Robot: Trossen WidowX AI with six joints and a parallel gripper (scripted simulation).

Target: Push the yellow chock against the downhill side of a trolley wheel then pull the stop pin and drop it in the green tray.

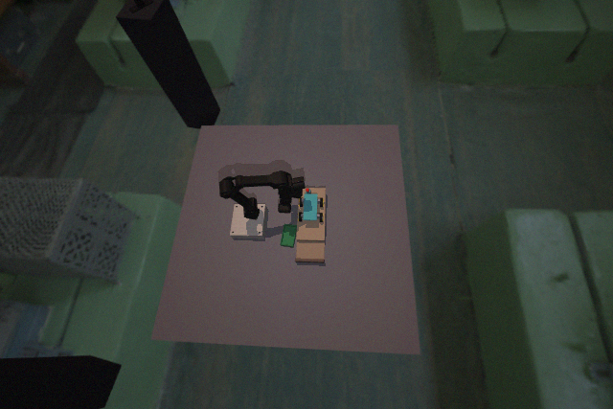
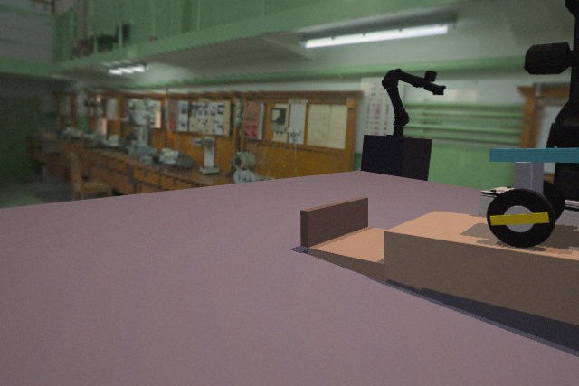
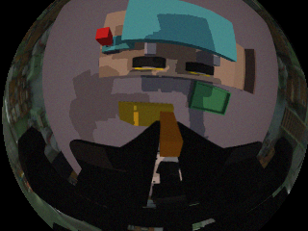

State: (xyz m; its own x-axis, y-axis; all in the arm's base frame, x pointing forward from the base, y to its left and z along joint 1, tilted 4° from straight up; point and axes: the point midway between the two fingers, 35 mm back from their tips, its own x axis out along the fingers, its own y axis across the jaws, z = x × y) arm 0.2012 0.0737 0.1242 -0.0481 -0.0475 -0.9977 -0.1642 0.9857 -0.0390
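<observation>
The red-headed stop pin lies 10 cm to the left of my gripper tip, 8 cm ahead of it and 4 cm below it. Round my gripper tip: trolley 12 cm ahead, 6 cm below; yellow chock 2 cm to the left, 1 cm below; tan ramp 12 cm below, 12 cm ahead.
</observation>
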